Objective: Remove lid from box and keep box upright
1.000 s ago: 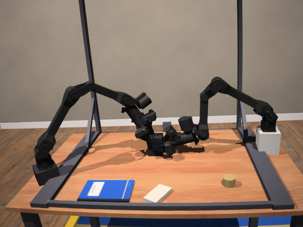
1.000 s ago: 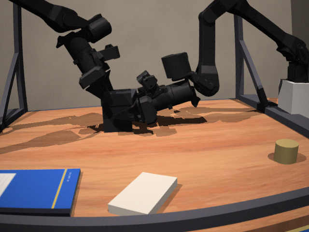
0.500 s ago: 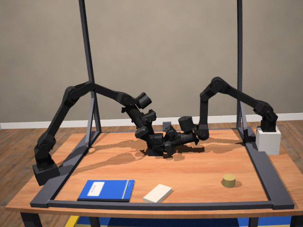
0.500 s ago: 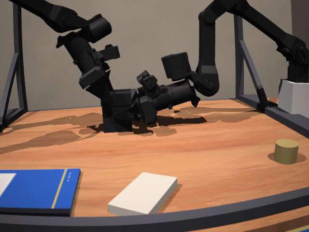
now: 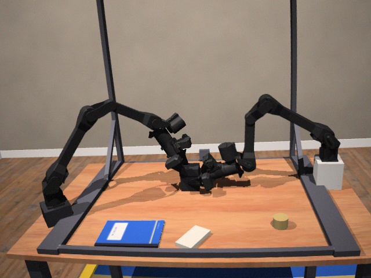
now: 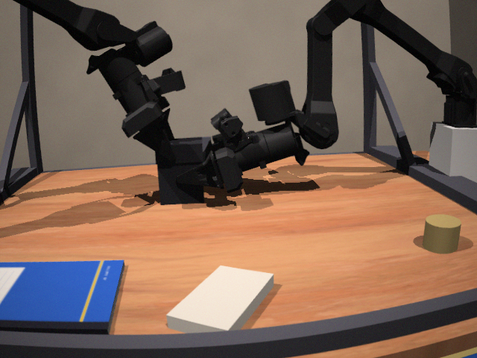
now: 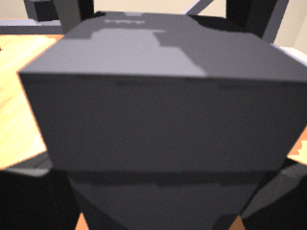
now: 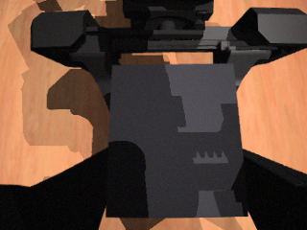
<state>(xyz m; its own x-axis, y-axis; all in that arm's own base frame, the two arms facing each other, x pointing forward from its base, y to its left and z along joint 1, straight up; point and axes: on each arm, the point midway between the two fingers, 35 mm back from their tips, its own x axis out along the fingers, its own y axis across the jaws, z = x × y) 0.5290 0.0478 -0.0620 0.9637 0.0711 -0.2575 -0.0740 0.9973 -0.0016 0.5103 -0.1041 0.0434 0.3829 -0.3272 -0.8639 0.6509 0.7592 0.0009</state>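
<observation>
Now: the black lid 30 mm to the right of my left hand, 30 mm above it and 10 mm behind it.
</observation>
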